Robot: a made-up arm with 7 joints. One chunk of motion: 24 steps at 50 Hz.
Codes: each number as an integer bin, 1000 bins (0 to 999) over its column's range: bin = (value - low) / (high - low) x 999, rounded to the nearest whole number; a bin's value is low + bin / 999 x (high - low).
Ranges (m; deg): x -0.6..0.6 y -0.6..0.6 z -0.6..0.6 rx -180..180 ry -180..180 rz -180..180
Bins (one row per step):
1: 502 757 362 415 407 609
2: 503 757 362 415 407 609
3: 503 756 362 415 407 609
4: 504 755 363 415 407 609
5: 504 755 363 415 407 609
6: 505 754 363 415 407 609
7: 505 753 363 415 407 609
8: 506 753 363 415 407 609
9: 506 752 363 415 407 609
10: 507 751 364 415 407 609
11: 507 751 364 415 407 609
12: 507 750 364 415 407 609
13: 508 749 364 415 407 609
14: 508 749 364 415 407 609
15: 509 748 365 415 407 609
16: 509 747 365 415 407 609
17: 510 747 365 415 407 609
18: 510 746 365 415 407 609
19: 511 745 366 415 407 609
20: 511 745 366 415 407 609
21: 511 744 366 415 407 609
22: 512 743 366 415 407 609
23: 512 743 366 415 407 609
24: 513 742 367 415 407 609
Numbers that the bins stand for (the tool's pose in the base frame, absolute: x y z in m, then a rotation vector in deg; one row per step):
1: 0.0030 0.3093 -0.1652 -30.45 -33.33 39.46
2: 0.0042 0.3093 -0.1652 -30.45 -33.33 39.46
3: 0.0042 0.3081 -0.1652 -30.45 -33.33 39.46
4: 0.0054 0.3069 -0.1640 -30.45 -33.33 39.46
5: 0.0054 0.3069 -0.1640 -30.45 -33.33 39.46
6: 0.0066 0.3057 -0.1640 -30.45 -33.33 39.46
7: 0.0066 0.3045 -0.1640 -30.45 -33.33 39.46
8: 0.0078 0.3045 -0.1640 -30.45 -33.33 39.46
9: 0.0078 0.3033 -0.1640 -30.45 -33.33 39.46
10: 0.0090 0.3021 -0.1628 -30.45 -33.33 39.46
11: 0.0090 0.3021 -0.1628 -30.45 -33.33 39.46
12: 0.0090 0.3009 -0.1628 -30.45 -33.33 39.46
13: 0.0102 0.2997 -0.1628 -30.45 -33.33 39.46
14: 0.0102 0.2997 -0.1628 -30.45 -33.33 39.46
15: 0.0114 0.2985 -0.1616 -30.45 -33.33 39.46
16: 0.0114 0.2973 -0.1616 -30.45 -33.33 39.46
17: 0.0126 0.2973 -0.1616 -30.45 -33.33 39.46
18: 0.0126 0.2961 -0.1616 -30.45 -33.33 39.46
19: 0.0138 0.2949 -0.1604 -30.45 -33.33 39.46
20: 0.0138 0.2949 -0.1604 -30.45 -33.33 39.46
21: 0.0138 0.2937 -0.1604 -30.45 -33.33 39.46
22: 0.0150 0.2925 -0.1604 -30.45 -33.33 39.46
23: 0.0150 0.2925 -0.1604 -30.45 -33.33 39.46
24: 0.0162 0.2913 -0.1592 -30.45 -33.33 39.46

